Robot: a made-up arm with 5 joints. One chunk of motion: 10 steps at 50 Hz.
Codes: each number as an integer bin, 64 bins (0 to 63) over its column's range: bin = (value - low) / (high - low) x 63, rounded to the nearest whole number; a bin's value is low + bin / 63 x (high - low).
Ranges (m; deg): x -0.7..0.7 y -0.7..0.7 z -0.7..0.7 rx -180..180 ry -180..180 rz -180..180
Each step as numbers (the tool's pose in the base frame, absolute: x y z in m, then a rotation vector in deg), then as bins.
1 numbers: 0.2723 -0.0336 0.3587 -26.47 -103.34 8.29
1 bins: 44 30 48 27 13 33
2 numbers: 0.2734 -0.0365 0.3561 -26.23 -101.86 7.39
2 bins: 44 30 48 27 14 33
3 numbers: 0.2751 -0.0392 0.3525 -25.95 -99.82 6.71
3 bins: 44 30 47 27 14 33
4 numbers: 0.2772 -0.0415 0.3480 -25.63 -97.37 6.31
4 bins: 44 30 47 27 14 33
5 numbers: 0.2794 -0.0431 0.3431 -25.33 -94.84 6.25
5 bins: 44 30 47 27 15 33
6 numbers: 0.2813 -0.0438 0.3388 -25.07 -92.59 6.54
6 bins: 44 30 47 27 15 33
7 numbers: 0.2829 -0.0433 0.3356 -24.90 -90.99 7.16
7 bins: 44 30 47 27 16 33
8 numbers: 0.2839 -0.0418 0.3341 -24.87 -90.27 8.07
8 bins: 44 30 47 27 16 33
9 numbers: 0.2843 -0.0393 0.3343 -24.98 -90.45 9.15
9 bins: 44 30 47 27 16 33
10 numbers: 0.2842 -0.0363 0.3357 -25.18 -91.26 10.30
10 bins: 44 30 47 27 16 33
